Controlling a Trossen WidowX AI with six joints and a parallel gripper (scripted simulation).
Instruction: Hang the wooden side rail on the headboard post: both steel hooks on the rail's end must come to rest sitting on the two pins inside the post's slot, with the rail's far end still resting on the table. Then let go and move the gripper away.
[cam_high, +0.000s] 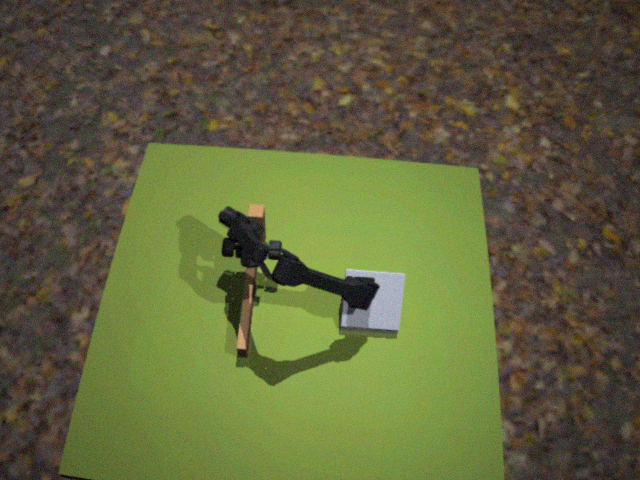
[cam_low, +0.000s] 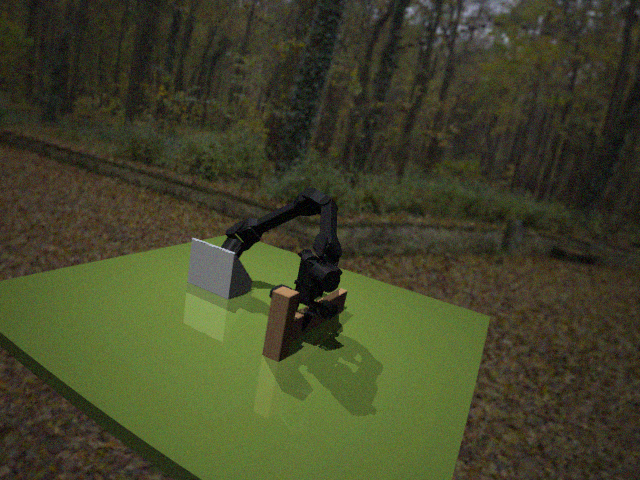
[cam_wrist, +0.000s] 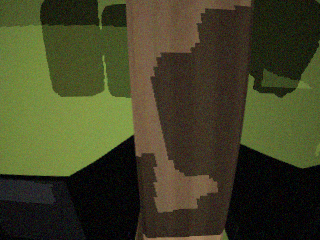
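Right now my gripper tip is 110 mm to the left of the wooden headboard post and 50 mm below it.
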